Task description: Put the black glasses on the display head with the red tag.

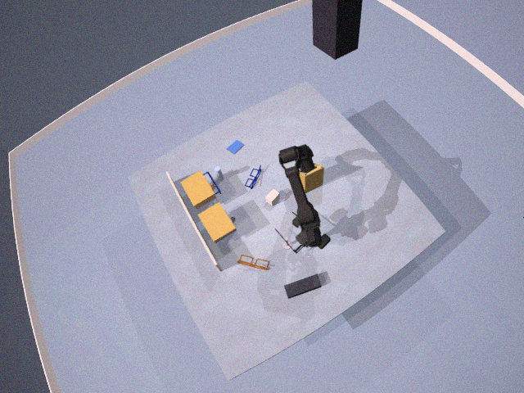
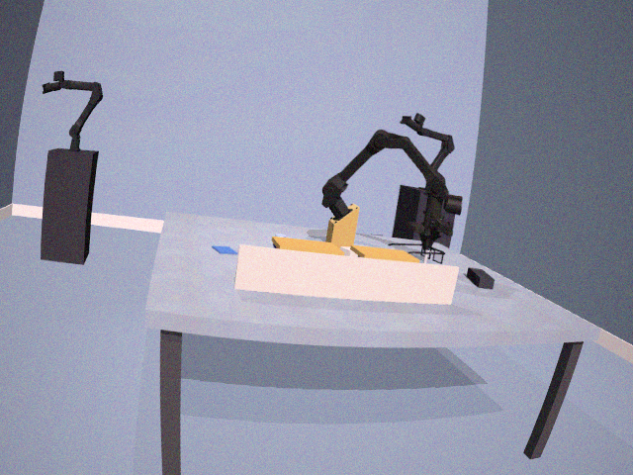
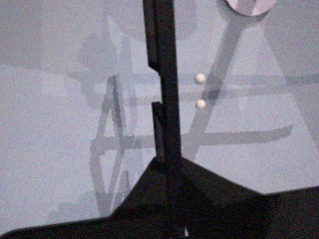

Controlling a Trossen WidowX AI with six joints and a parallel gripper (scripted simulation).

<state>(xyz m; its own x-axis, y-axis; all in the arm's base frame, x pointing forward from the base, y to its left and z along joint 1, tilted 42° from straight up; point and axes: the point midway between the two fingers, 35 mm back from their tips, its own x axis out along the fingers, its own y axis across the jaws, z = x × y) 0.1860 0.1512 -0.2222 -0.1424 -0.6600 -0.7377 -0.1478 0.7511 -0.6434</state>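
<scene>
The white cube lies 10 mm ahead of my gripper tip, 300 mm to the right of it and 30 mm below it. The rest, counted from my gripper tip: beige board 400 mm ahead, 440 mm to the right; black box 160 mm ahead, 160 mm to the left, 40 mm below; display head 270 mm ahead, 540 mm to the right.
</scene>
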